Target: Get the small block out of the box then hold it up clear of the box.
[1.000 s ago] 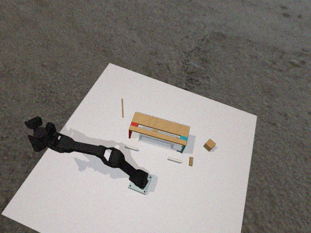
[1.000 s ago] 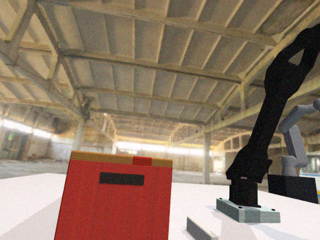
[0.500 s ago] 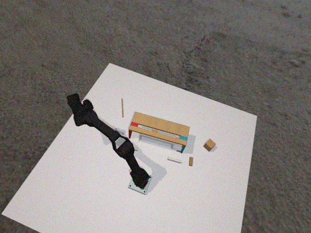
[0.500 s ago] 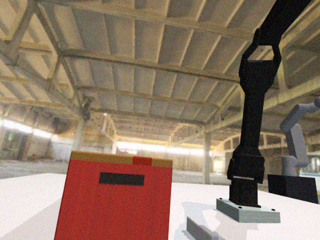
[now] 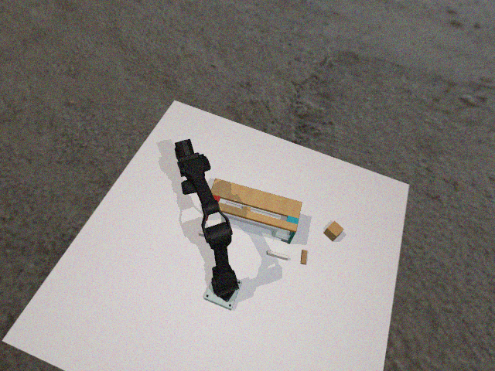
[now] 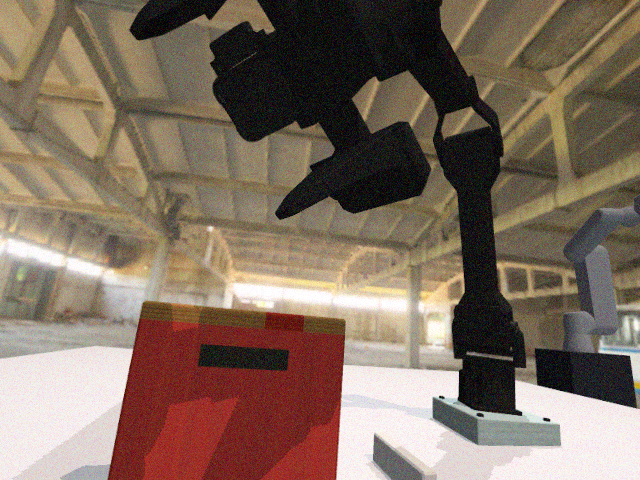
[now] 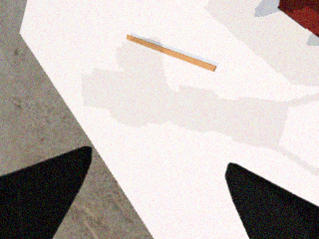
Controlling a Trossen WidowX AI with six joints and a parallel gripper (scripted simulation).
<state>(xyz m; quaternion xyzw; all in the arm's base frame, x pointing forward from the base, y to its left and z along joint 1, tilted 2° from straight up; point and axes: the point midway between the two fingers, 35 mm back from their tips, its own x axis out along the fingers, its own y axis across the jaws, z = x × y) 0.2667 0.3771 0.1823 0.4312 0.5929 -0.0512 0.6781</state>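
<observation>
Right now the small tan block is 29 cm to the right of my gripper tip, 11 cm below it and 4 cm ahead of it. Also, from my gripper tip: thin wooden stick: 19 cm below, 12 cm ahead, 4 cm to the left; then box: 31 cm to the right, 13 cm below, 3 cm ahead.
</observation>
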